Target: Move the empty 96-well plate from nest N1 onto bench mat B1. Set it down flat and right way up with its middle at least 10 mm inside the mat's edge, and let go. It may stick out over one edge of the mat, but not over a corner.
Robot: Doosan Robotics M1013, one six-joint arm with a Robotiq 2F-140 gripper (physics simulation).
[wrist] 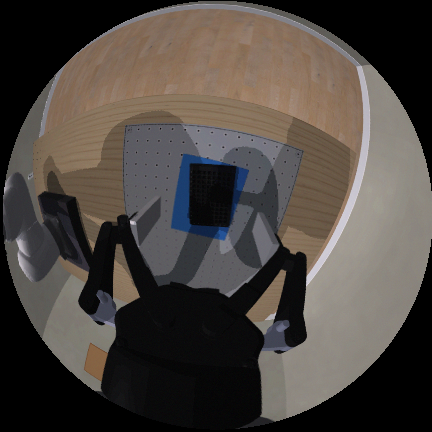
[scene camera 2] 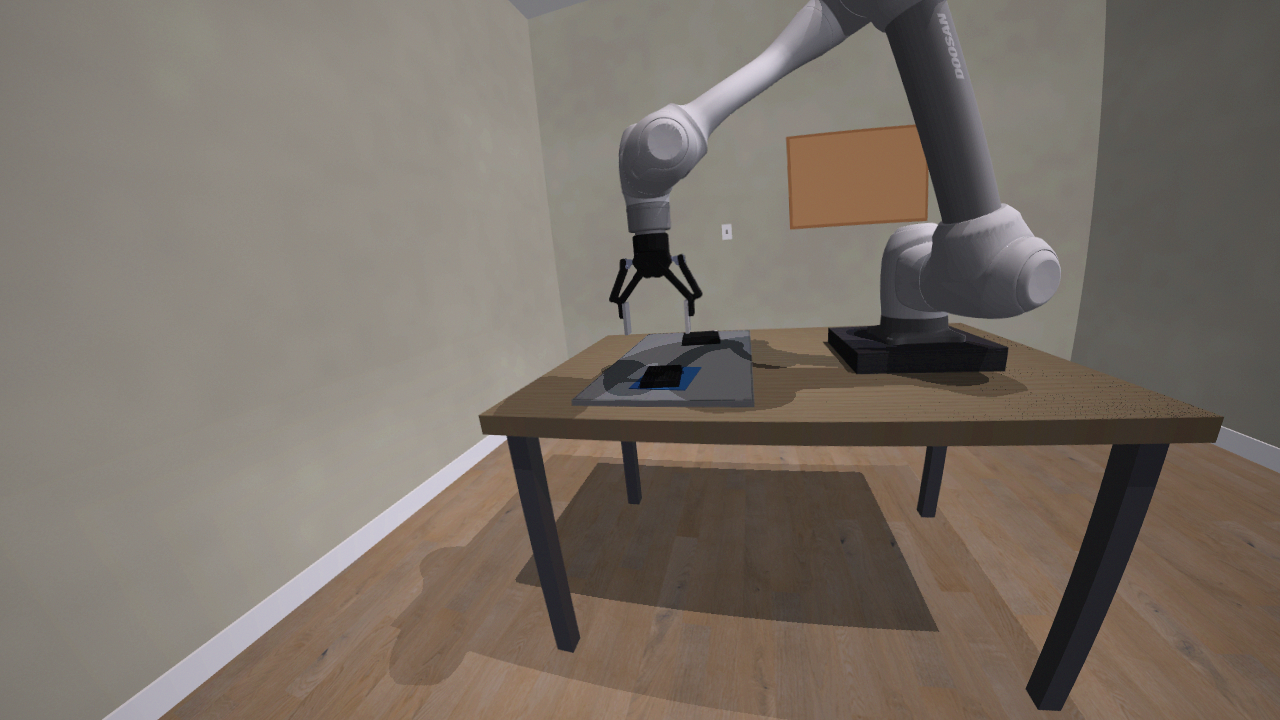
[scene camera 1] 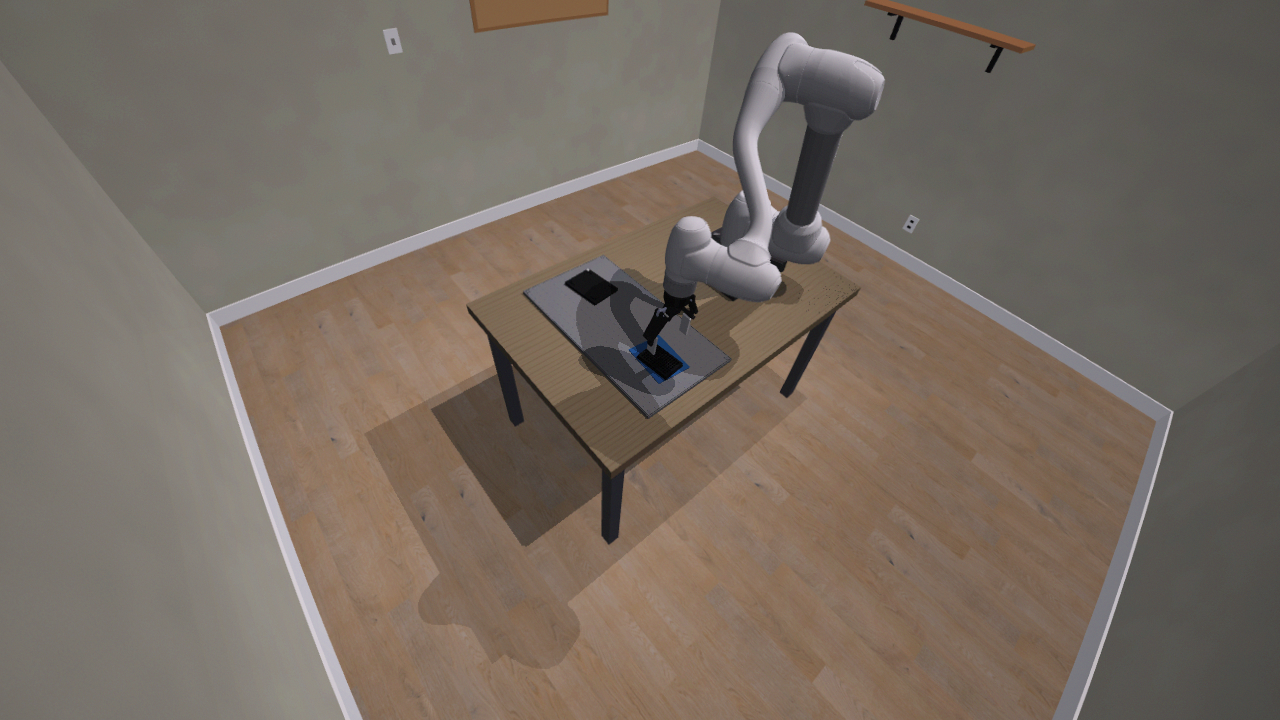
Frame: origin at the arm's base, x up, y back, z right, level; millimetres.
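Where they show: gripper, fingertip midpoint: [wrist: 207, 213] [scene camera 2: 657, 333] [scene camera 1: 667, 341]; arm's base at its link origin: [wrist: 56, 232] [scene camera 2: 912, 336].
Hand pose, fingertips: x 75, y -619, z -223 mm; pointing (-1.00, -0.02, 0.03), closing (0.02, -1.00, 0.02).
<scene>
Things, the pixels of their top centre, and the offset from my fingertips. Level surfaces: height alone.
- black 96-well plate at its top centre: [wrist: 210, 198] [scene camera 2: 661, 372] [scene camera 1: 660, 359] dz +17, dx -97, dy -1 mm
- blue bench mat at its surface level: dx -111 mm
- black nest at its top centre: [scene camera 2: 700, 335] [scene camera 1: 591, 284] dz +445, dx -98, dy +47 mm
- grey perforated board at its surface level: dx -113 mm
- wooden table at its surface level: dx -126 mm
The black 96-well plate [scene camera 1: 660, 360] [scene camera 2: 662, 376] [wrist: 212, 195] lies flat, wells up, on the blue bench mat [scene camera 1: 683, 365] [scene camera 2: 690, 376] [wrist: 181, 200]. It is turned slightly against the mat, with its middle well inside the edge. In the wrist view two of its corners come close to the mat's edge; I cannot tell if they stick out a little. My gripper [scene camera 1: 669, 337] [scene camera 2: 657, 327] [wrist: 207, 213] is open and empty, above the plate and apart from it. The black nest [scene camera 1: 590, 286] [scene camera 2: 700, 337] sits at the other end of the grey board.
The grey perforated board [scene camera 1: 559, 300] [scene camera 2: 729, 385] [wrist: 145, 150] bears the mat and the nest. It lies on the wooden table [scene camera 1: 617, 447] [scene camera 2: 850, 411] [wrist: 80, 145]. The arm's black base [scene camera 2: 921, 358] [wrist: 60, 220] stands on the table, off to the side of the board.
</scene>
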